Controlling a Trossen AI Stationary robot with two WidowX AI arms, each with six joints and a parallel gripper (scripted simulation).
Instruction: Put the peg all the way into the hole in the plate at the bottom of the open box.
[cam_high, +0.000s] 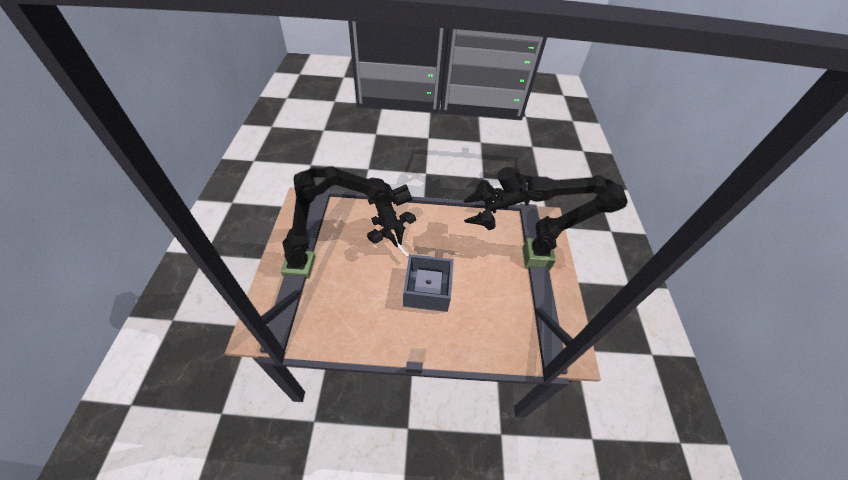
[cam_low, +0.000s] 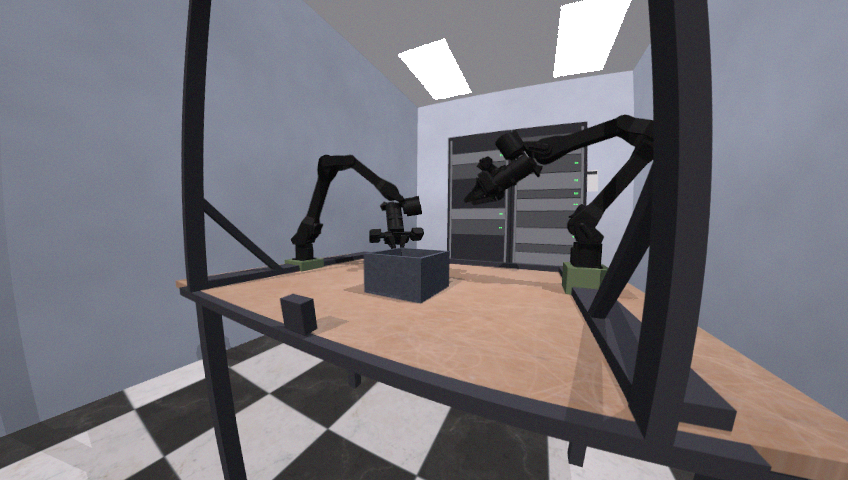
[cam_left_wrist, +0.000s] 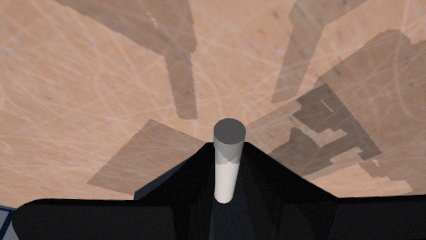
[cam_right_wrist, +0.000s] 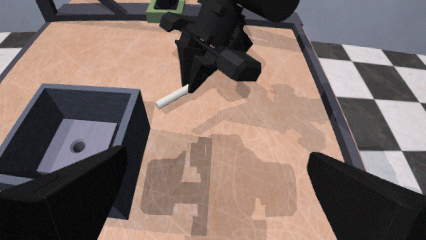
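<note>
My left gripper is now 3 cm past the white peg, 2 cm to the left of it and 3 cm above it. From my left hand the other things lie so: box (18 cm behind, 11 cm to the right, 6 cm below).
</note>
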